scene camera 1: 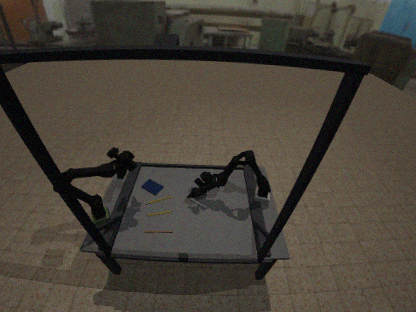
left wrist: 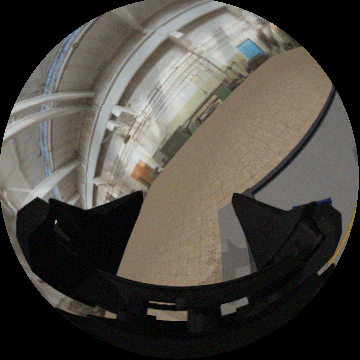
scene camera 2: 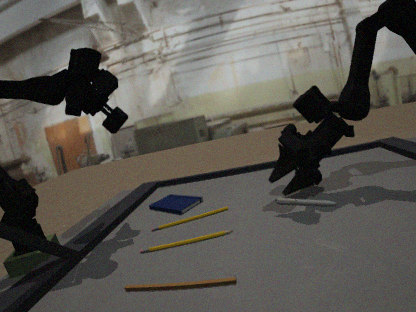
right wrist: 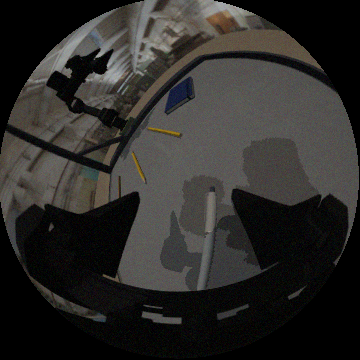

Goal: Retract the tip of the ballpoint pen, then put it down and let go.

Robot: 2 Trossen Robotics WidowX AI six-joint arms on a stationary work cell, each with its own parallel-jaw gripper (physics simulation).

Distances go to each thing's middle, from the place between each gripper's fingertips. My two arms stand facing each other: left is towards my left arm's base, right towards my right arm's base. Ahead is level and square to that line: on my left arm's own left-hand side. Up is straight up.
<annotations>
My left gripper is now 30 mm past the blue notebook [scene camera 2: 178,204], 140 mm to the left of it and 320 mm above it. Also, from my left hand: orange stick [scene camera 2: 225,281] 400 mm behind, 180 mm to the right, 320 mm below; green arm mount [scene camera 2: 25,263] 260 mm behind, 180 mm to the left, 300 mm below; white ballpoint pen [right wrist: 210,197] 220 mm behind, 450 mm to the right, 320 mm below.
I see the white ballpoint pen 50 mm to the right of my right hand, 30 mm below it and 30 mm behind it. Also, from my right hand: blue notebook (260 mm to the left, 150 mm ahead, 30 mm below); orange stick (220 mm to the left, 210 mm behind, 40 mm below); green arm mount (580 mm to the left, 70 mm behind, 20 mm below).
</annotations>
